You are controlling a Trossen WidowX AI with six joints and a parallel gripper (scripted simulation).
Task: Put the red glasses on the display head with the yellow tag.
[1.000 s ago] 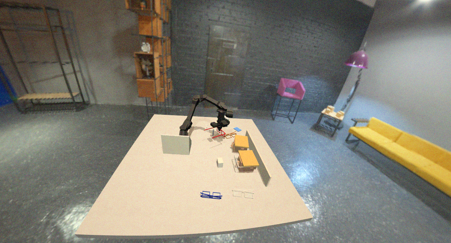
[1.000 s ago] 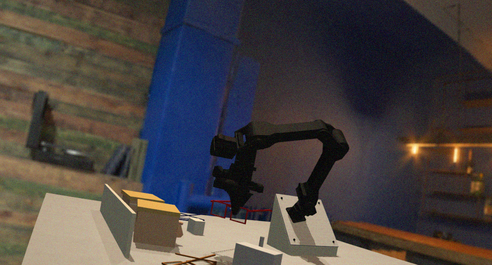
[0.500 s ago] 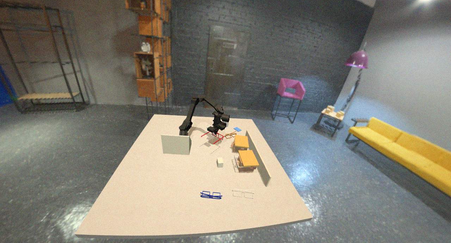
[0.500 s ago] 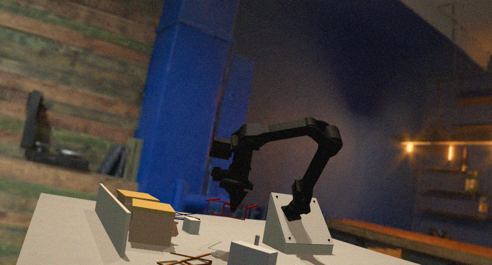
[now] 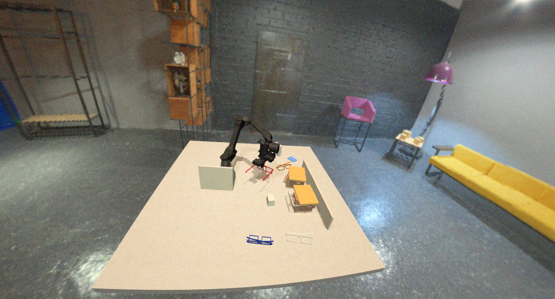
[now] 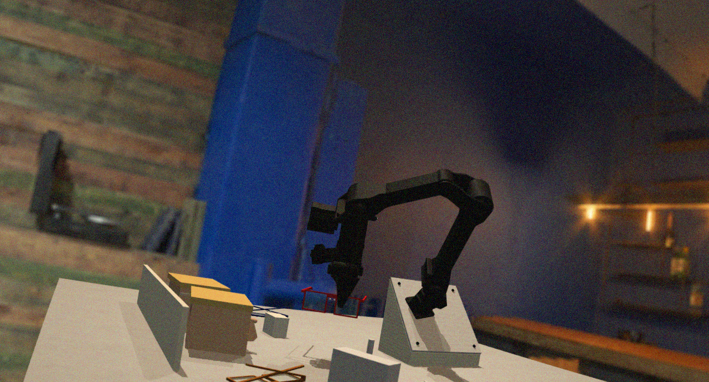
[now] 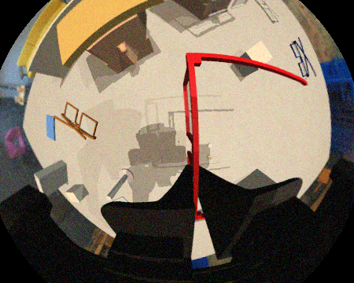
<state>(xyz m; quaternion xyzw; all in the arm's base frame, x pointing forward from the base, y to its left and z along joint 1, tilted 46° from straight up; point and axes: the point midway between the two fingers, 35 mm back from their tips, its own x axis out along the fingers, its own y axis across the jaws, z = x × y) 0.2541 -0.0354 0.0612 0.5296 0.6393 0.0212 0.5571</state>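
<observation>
Right now my gripper tip is 50 mm past the red glasses, 70 mm to the left of it and 10 mm below it. From my gripper tip the other things lie so: long grey wall: 350 mm ahead, 190 mm to the right, 60 mm below; blue tag: 350 mm ahead, 280 mm to the left, 120 mm below.
</observation>
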